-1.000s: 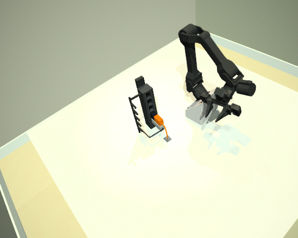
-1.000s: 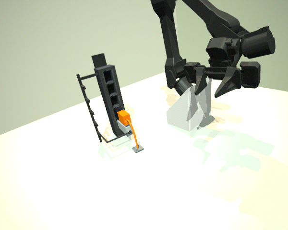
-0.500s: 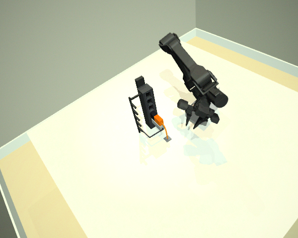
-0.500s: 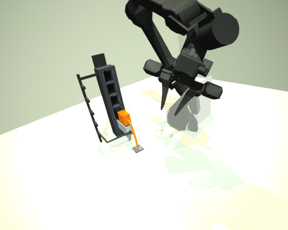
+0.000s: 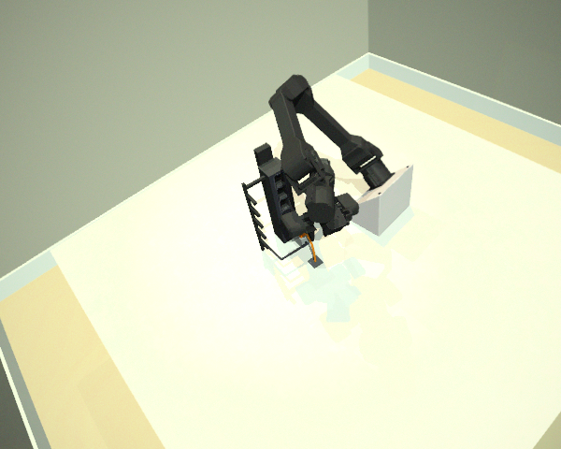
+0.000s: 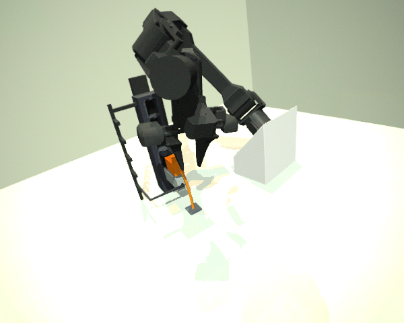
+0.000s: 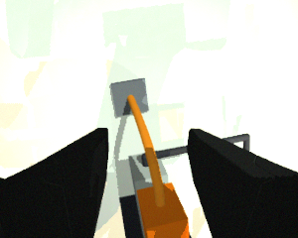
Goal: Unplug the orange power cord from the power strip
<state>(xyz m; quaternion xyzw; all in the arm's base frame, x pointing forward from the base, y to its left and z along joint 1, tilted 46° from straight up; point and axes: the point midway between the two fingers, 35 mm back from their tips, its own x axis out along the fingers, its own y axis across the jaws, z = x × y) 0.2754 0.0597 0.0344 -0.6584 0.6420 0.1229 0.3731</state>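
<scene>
Right now the orange plug is 10 mm behind my gripper tip, 100 mm to the right of it and 10 mm below it. Round my gripper tip: grey anchor block 20 mm to the right, 120 mm below.
</scene>
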